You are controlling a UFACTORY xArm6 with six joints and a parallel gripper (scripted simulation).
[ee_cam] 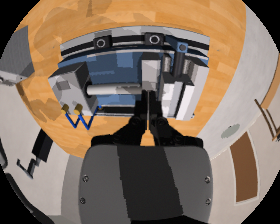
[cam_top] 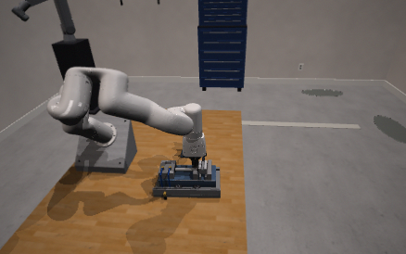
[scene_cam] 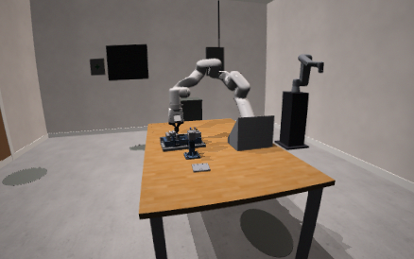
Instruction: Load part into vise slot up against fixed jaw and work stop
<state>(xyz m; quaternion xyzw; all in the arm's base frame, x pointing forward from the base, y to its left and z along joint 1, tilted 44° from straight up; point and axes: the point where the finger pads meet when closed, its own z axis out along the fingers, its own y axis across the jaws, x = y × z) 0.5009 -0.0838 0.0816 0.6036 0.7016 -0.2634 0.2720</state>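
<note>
Right now my hand is 3 cm short of the part and 2 cm above it. The rest, counted from my hand: air cylinder 13 cm behind, 4 cm below, 2 cm to the right; air cylinder rod 5 cm behind, 4 cm below, 1 cm to the right.
</note>
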